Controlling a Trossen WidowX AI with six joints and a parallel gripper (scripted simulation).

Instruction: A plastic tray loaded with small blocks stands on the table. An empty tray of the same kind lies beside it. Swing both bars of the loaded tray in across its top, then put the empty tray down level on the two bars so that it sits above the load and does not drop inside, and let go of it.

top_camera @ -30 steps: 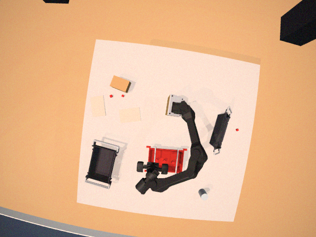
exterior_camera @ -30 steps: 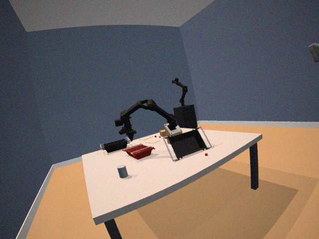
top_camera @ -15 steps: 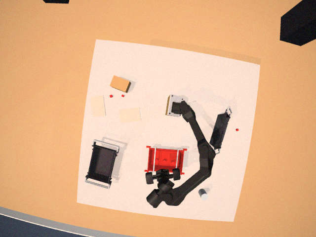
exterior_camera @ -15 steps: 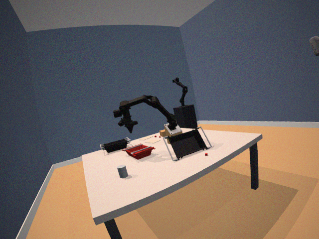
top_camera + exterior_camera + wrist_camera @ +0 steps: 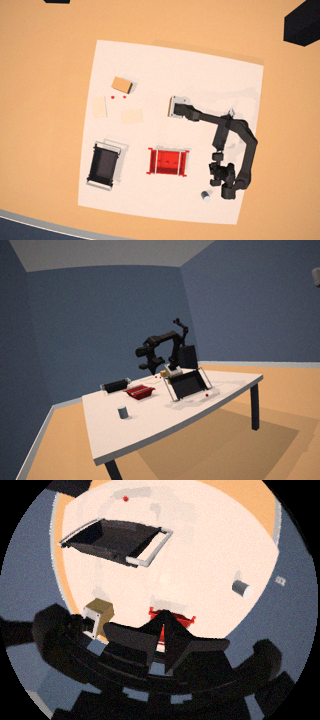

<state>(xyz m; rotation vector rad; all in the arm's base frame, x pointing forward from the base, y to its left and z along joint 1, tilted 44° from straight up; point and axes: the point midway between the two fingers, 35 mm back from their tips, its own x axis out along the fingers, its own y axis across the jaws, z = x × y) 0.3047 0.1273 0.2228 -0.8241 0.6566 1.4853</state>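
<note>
My gripper tip is now 190 mm past the black tray, 130 mm to the right of it and 110 mm above it. Also, from my gripper tip: grey cylinder: 300 mm ahead, 150 mm below, 80 mm to the left; then tan box: 640 mm to the right, 420 mm behind, 150 mm below.
</note>
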